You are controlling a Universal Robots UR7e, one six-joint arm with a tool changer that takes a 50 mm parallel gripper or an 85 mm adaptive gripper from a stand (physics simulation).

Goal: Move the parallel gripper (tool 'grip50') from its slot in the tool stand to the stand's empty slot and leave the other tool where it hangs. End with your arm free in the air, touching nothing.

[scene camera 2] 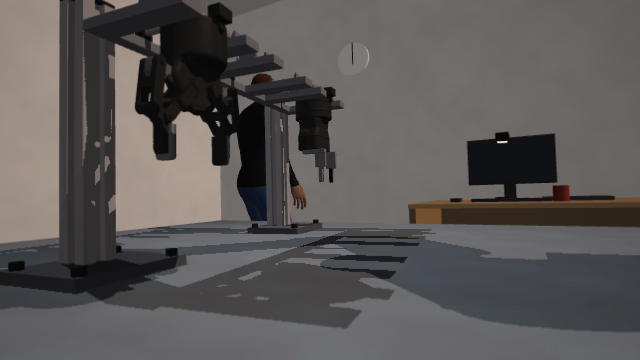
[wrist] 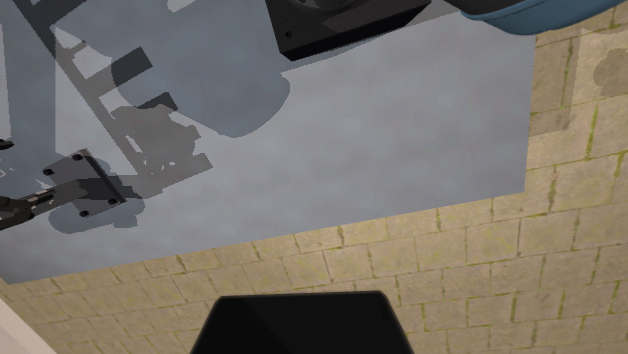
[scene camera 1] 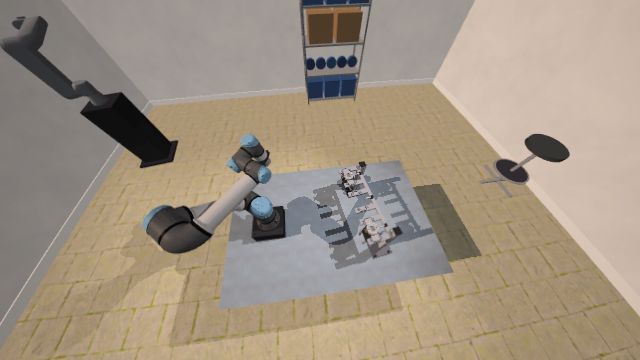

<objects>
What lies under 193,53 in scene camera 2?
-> An adaptive gripper.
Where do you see a parallel gripper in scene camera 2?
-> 313,115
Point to a tool stand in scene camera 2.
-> At 88,256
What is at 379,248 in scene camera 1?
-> A tool stand.
</objects>
